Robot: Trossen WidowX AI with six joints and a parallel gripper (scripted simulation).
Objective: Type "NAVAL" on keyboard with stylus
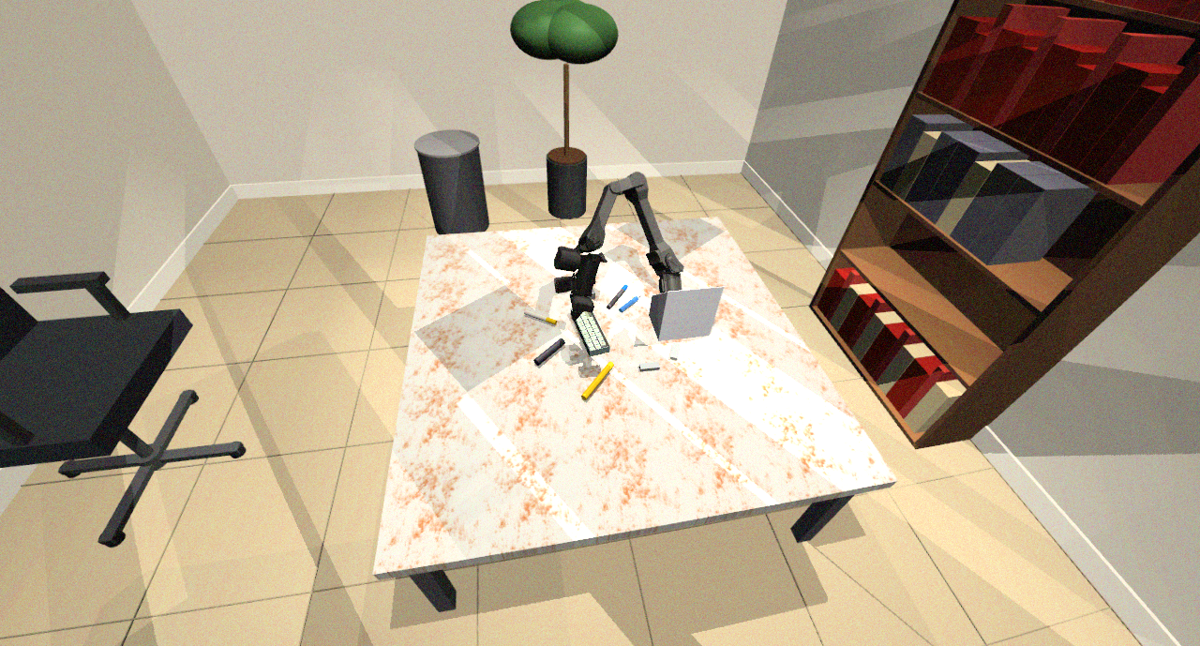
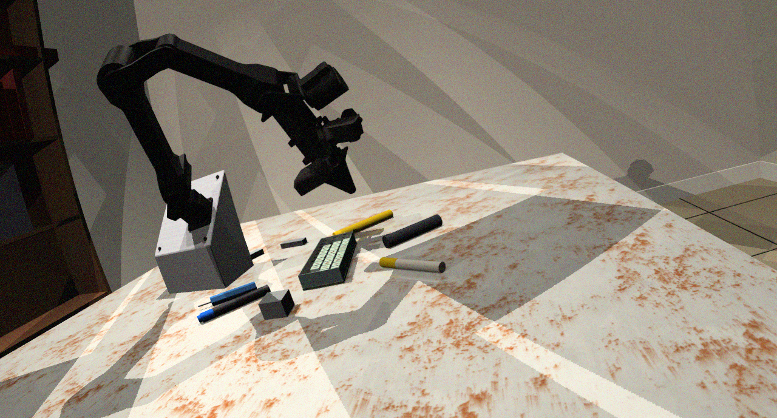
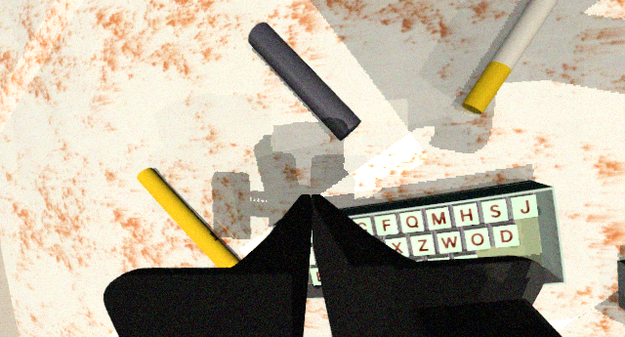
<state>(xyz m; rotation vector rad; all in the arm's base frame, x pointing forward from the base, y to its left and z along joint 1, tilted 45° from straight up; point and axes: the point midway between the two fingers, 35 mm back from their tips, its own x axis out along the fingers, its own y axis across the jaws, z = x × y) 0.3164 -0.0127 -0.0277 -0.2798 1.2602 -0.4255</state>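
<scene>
Now: gripper tip 260 mm past the blue stylus, 160 mm to the left of it and 100 mm above it. Round my gripper tip: white-and-yellow marker (80 mm ahead, 130 mm to the right, 100 mm below); dark cylinder (80 mm ahead, 20 mm to the left, 100 mm below); yellow marker (40 mm behind, 170 mm to the left, 100 mm below).
</scene>
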